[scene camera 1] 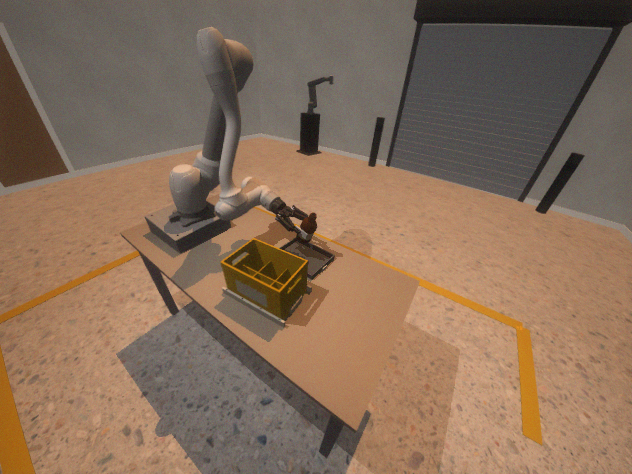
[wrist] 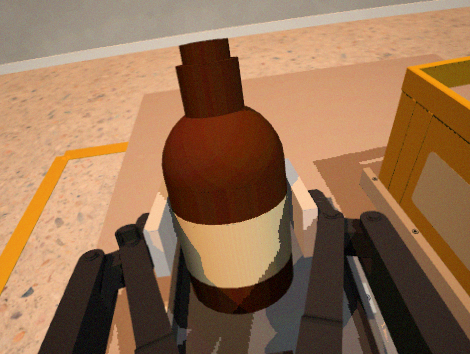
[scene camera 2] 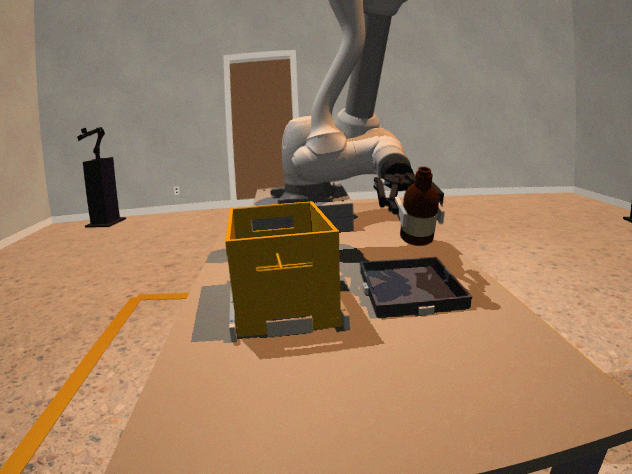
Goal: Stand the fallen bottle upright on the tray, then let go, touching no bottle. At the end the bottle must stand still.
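Places are measured from the arm's base along level axes (x ahead, y left, z up), in millimetres.
Pixels of known places: gripper, fingertip midpoint: (scene camera 1: 311, 232) (scene camera 2: 423, 219); arm's base, origin of the base link: (scene camera 1: 194, 214) (scene camera 2: 308, 196).
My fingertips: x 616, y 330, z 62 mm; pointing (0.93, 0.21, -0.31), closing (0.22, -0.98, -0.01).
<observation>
For each thing: its top centre in the pictures, then the offset to it from my fingertips. Level surfaces: height alone.
- brown bottle, middle of its top: (wrist: 202, 50) (scene camera 2: 420, 165) (scene camera 1: 309, 211) dx -19, dy -4, dz +105 mm
- black tray, middle of its top: (wrist: 265, 302) (scene camera 2: 411, 277) (scene camera 1: 303, 253) dx -25, dy -22, dz -133 mm
- tall yellow crate, middle of its top: (scene camera 2: 275, 217) (scene camera 1: 264, 261) dx +47, dy -287, dz +16 mm
- table, its level: dz -159 mm
The brown bottle (scene camera 1: 308, 222) (scene camera 2: 420, 201) (wrist: 225, 165) with a cream label is held in the air, neck up and close to upright, with a slight lean in the scene camera 2 view. My gripper (scene camera 1: 306, 230) (scene camera 2: 422, 216) (wrist: 229, 185) is shut on the bottle, one pad on each side of its label. The black tray (scene camera 1: 324, 266) (scene camera 2: 398, 309) lies flat on the table. The bottle's base is above the level of the tray, near its far side in the scene camera 2 view, with a gap below it. The far pad is partly hidden behind the bottle in the scene camera 1 view.
A tall yellow crate (scene camera 1: 284, 302) (scene camera 2: 285, 296) (wrist: 415, 125) with inner dividers stands on the table (scene camera 1: 352, 331) (scene camera 2: 326, 408) beside the tray, held by low grey brackets. The arm's base (scene camera 1: 178, 232) is at the table's far end.
</observation>
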